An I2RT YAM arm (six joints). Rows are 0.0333 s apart.
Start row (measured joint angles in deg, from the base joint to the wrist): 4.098 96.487 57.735 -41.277 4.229 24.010
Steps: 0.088 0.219 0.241 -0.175 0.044 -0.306; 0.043 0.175 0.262 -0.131 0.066 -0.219; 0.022 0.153 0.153 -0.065 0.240 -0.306; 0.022 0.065 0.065 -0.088 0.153 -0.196; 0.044 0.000 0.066 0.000 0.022 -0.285; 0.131 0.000 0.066 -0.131 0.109 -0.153; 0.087 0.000 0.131 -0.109 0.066 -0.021; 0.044 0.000 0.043 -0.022 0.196 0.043; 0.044 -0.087 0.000 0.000 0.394 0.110; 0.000 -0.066 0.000 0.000 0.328 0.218; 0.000 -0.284 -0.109 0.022 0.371 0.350; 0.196 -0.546 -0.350 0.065 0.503 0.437; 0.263 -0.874 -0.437 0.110 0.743 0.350; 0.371 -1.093 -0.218 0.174 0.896 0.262; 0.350 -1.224 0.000 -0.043 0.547 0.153; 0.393 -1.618 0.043 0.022 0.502 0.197; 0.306 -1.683 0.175 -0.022 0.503 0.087; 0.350 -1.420 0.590 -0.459 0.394 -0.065; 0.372 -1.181 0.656 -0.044 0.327 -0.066; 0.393 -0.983 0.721 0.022 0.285 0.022; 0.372 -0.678 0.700 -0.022 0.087 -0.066; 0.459 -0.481 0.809 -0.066 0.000 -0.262
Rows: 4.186 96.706 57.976 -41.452 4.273 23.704; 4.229 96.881 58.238 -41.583 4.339 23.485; 4.251 97.034 58.391 -41.648 4.579 23.179; 4.273 97.099 58.456 -41.736 4.732 22.983; 4.317 97.099 58.522 -41.736 4.754 22.698; 4.448 97.099 58.588 -41.867 4.863 22.545; 4.535 97.099 58.719 -41.976 4.929 22.524; 4.579 97.099 58.762 -41.998 5.125 22.567; 4.623 97.012 58.762 -41.998 5.519 22.677; 4.623 96.946 58.762 -41.998 5.847 22.895; 4.623 96.662 58.653 -41.976 6.218 23.245; 4.819 96.116 58.303 -41.911 6.721 23.682; 5.082 95.242 57.866 -41.801 7.464 24.032; 5.453 94.149 57.648 -41.627 8.360 24.294; 5.803 92.925 57.648 -41.670 8.907 24.447; 6.196 91.307 57.691 -41.648 9.409 24.644; 6.502 89.624 57.866 -41.670 9.912 24.731; 6.852 88.204 58.456 -42.129 10.306 24.666; 7.224 87.023 59.112 -42.173 10.633 24.600; 7.617 86.040 59.833 -42.151 10.918 24.622; 7.989 85.362 60.533 -42.173 11.005 24.556; 8.448 84.881 61.342 -42.239 11.005 24.294
